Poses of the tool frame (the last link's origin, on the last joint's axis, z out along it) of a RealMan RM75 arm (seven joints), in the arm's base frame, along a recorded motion.
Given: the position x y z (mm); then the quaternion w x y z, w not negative.
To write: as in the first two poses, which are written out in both.
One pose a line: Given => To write
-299, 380, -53, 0.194, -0.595, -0.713, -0.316 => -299, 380, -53, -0.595, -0.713, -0.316, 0.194
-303, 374, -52, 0.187, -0.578, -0.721, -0.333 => -303, 374, -52, -0.578, -0.721, -0.333, 0.187
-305, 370, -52, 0.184, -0.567, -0.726, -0.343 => -305, 370, -52, -0.567, -0.726, -0.343, 0.184
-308, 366, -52, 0.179, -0.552, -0.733, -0.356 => -308, 366, -52, -0.552, -0.733, -0.356, 0.179
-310, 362, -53, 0.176, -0.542, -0.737, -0.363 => -310, 362, -53, -0.542, -0.737, -0.363, 0.176
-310, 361, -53, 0.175, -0.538, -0.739, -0.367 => -310, 361, -53, -0.538, -0.739, -0.367, 0.175
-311, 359, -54, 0.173, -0.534, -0.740, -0.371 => -311, 359, -54, -0.534, -0.740, -0.371, 0.173
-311, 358, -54, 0.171, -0.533, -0.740, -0.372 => -311, 358, -54, -0.533, -0.740, -0.372, 0.171
